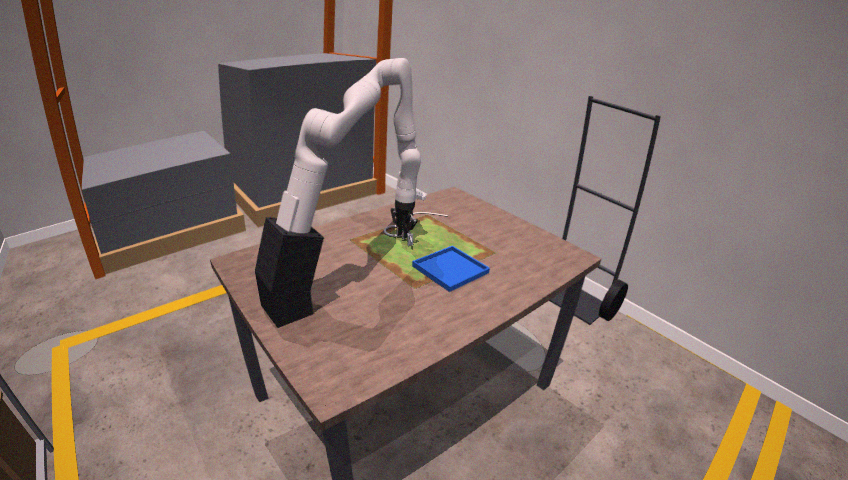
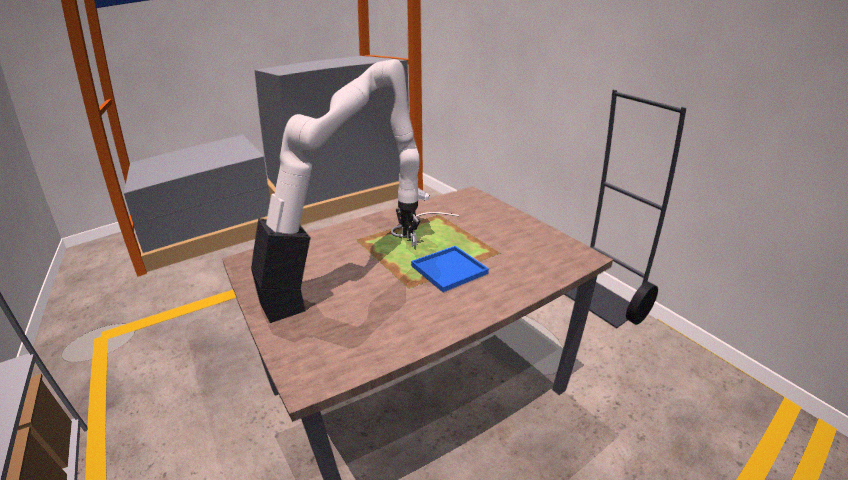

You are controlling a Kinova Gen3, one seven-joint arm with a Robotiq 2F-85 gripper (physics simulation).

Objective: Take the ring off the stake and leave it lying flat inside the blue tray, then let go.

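A thin grey ring shows beside the left side of my gripper, low over the green mat; part of it is hidden behind the fingers. My gripper points down over the back left part of the mat, close to the ring, its fingers partly apart. No hold on the ring can be made out. The stake cannot be told apart from the small grey parts at the fingertips. The blue tray lies flat in front and to the right of the gripper, overlapping the mat's front edge, with no ring in it.
All of this is on a brown wooden table. The arm's black base stands at the table's left side. A thin white curved line lies behind the gripper. A hand truck stands beyond the table.
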